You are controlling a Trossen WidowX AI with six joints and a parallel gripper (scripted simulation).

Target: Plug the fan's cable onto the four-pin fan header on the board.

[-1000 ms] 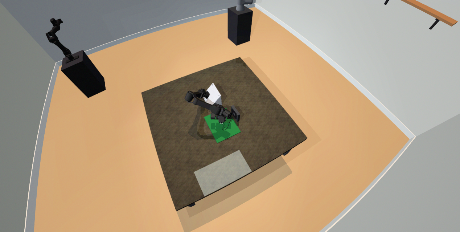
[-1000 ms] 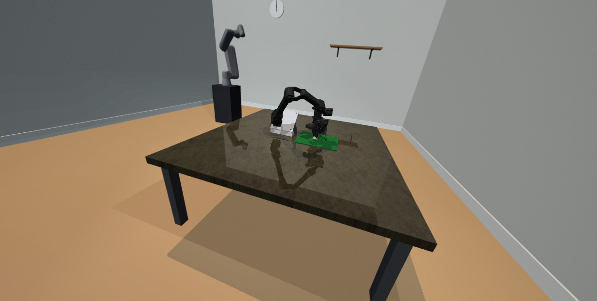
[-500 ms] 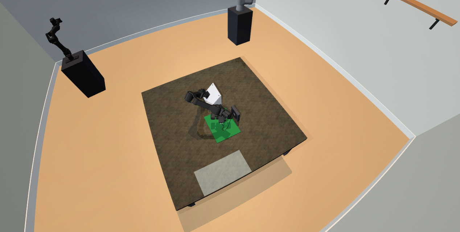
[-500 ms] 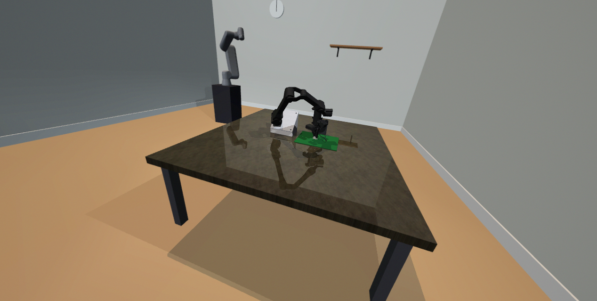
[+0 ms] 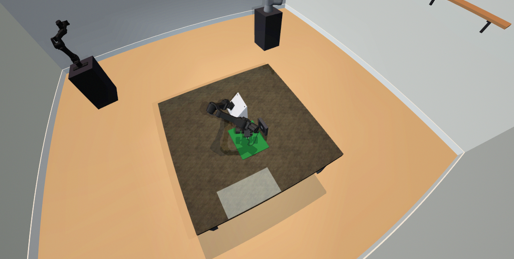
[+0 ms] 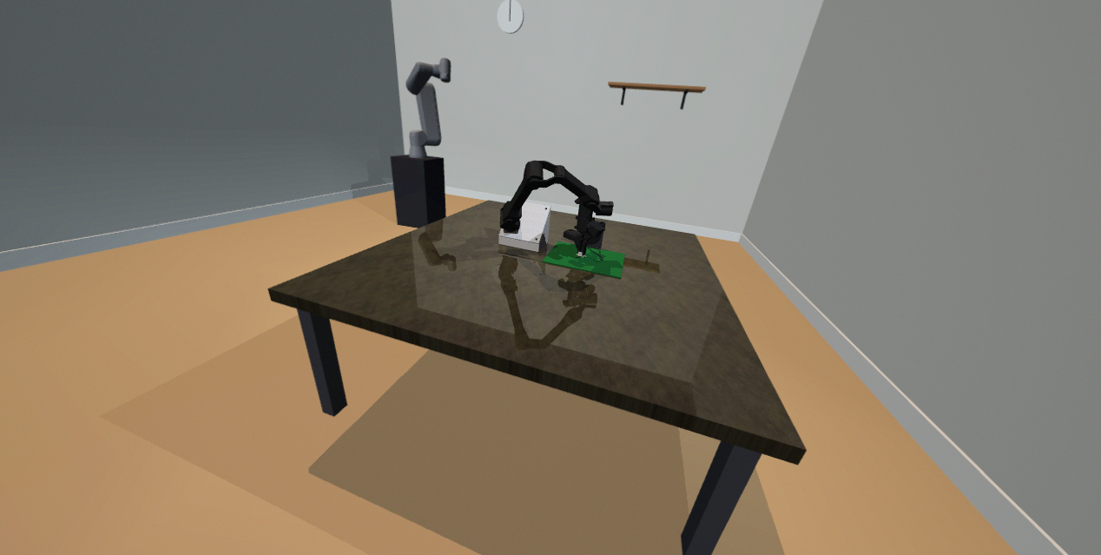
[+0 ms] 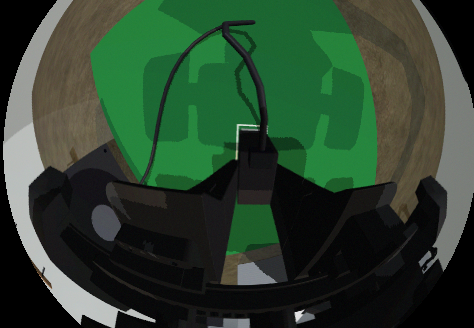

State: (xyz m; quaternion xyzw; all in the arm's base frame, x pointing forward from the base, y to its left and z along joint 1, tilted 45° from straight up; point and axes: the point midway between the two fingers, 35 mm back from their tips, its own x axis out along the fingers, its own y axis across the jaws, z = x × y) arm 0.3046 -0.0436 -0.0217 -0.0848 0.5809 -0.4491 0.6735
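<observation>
Right now the fan plug is 10 mm ahead of my gripper tip and 10 mm above it. Round my gripper tip: fan header (20 mm below); then black fan (20 mm ahead, 140 mm to the left, 40 mm above); then green board (30 mm ahead, 10 mm to the right, 40 mm below).
</observation>
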